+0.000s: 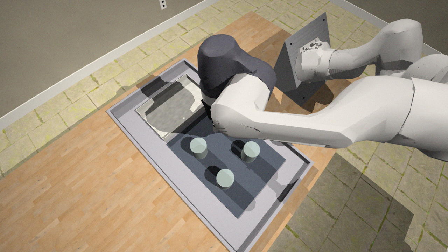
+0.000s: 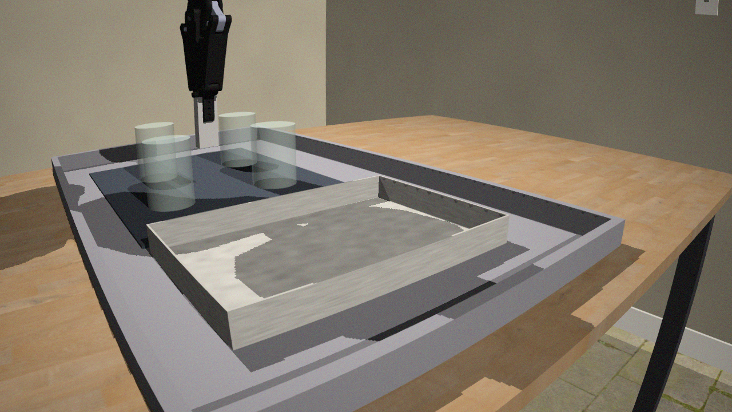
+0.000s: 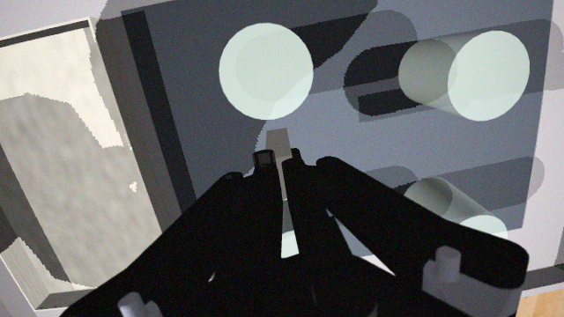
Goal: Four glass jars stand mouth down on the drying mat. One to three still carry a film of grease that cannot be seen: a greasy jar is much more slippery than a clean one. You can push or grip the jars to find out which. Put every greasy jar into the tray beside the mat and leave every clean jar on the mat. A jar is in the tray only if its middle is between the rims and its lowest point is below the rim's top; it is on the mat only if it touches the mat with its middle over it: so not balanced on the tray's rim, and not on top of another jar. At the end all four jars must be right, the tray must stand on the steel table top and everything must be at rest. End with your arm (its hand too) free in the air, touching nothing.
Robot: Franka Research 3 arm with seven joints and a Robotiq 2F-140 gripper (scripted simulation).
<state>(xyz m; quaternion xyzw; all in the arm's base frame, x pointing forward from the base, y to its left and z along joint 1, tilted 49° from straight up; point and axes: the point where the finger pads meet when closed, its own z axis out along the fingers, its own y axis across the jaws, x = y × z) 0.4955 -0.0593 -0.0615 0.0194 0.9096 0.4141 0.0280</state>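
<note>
The steel table top is 40 mm ahead of my hand, 30 mm to the right of it and 100 mm below it. The rest, counted from my hand: dark drying mat (30 mm ahead, 80 mm to the left, 100 mm below); then tray (20 mm ahead, 240 mm to the right, 90 mm below).
</note>
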